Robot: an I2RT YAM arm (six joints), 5 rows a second.
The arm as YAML. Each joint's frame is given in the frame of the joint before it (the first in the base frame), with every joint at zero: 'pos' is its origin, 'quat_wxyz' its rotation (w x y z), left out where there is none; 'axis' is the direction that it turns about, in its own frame. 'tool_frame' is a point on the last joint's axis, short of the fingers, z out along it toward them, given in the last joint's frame.
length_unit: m
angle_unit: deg
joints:
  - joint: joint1
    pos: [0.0, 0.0, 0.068]
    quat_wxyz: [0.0, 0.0, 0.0, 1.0]
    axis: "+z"
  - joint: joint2
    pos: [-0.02, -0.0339, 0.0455]
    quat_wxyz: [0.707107, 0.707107, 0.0, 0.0]
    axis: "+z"
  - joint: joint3
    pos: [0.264, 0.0, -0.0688]
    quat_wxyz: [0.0, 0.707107, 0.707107, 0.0]
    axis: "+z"
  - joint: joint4
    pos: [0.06, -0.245, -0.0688]
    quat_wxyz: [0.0, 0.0, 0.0, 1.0]
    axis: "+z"
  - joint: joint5
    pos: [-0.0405, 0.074, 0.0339]
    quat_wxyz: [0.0, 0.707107, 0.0, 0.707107]
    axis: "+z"
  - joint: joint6
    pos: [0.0, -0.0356, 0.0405]
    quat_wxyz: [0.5, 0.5, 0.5, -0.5]
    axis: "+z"
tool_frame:
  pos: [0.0, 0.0, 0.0]
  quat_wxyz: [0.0, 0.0, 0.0, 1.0]
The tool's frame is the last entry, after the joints.
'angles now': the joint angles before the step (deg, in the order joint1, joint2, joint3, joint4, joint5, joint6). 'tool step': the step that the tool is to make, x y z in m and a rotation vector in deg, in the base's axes. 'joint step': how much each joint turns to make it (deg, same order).
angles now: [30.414 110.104 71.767 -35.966 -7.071 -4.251]
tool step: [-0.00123 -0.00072 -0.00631 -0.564 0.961 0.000]
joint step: [0.000 0.657 -0.523 0.065 0.000 0.000]
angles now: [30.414 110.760 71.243 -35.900 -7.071 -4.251]
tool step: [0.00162 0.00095 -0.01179 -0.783 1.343 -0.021]
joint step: [0.000 2.011 0.066 0.393 0.000 0.022]
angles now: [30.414 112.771 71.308 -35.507 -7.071 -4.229]
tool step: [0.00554 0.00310 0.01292 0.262 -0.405 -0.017]
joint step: [-0.022 -0.153 2.994 -2.665 -0.022 0.000]
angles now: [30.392 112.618 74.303 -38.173 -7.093 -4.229]
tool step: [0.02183 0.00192 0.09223 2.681 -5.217 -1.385]
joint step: [-1.334 -2.995 16.852 -13.989 0.263 -0.023]
